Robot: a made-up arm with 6 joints.
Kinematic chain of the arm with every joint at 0, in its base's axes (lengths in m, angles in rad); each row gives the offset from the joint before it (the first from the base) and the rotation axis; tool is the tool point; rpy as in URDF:
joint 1: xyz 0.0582 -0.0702 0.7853 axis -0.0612 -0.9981 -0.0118
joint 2: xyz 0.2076 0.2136 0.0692 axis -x
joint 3: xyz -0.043 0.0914 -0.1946 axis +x
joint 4: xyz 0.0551 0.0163 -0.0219 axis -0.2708 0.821 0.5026
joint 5: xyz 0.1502 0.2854 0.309 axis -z
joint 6: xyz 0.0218 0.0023 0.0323 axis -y
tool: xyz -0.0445 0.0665 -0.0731 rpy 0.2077 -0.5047 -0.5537
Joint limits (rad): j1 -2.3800..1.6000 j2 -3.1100..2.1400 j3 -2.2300..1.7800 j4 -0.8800..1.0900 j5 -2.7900..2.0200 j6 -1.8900..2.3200
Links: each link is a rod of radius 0.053 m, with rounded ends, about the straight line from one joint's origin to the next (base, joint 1, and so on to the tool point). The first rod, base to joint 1, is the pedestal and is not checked.
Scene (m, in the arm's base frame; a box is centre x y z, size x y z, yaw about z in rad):
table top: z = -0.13
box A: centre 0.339 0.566 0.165 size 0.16 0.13 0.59 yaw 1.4
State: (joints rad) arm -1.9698 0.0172 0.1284 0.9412 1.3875 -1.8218
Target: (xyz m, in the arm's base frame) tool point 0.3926 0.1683 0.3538
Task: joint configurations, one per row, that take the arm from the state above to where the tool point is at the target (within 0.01 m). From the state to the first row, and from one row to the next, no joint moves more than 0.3 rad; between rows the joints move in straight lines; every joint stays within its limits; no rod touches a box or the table.
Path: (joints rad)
1: -2.1308 0.0417 0.1288 0.7898 1.4374 -1.8559
2: -2.2917 0.0661 0.1293 0.6384 1.4873 -1.8900
3: -2.1865 -0.0283 0.3435 0.3775 1.5472 -1.8900
4: -2.0814 -0.1227 0.5577 0.1166 1.6072 -1.8900
5: -1.9260 -0.0785 0.6255 -0.0775 1.5335 -1.8900
6: -1.7706 -0.0343 0.6934 -0.2716 1.4599 -1.8900

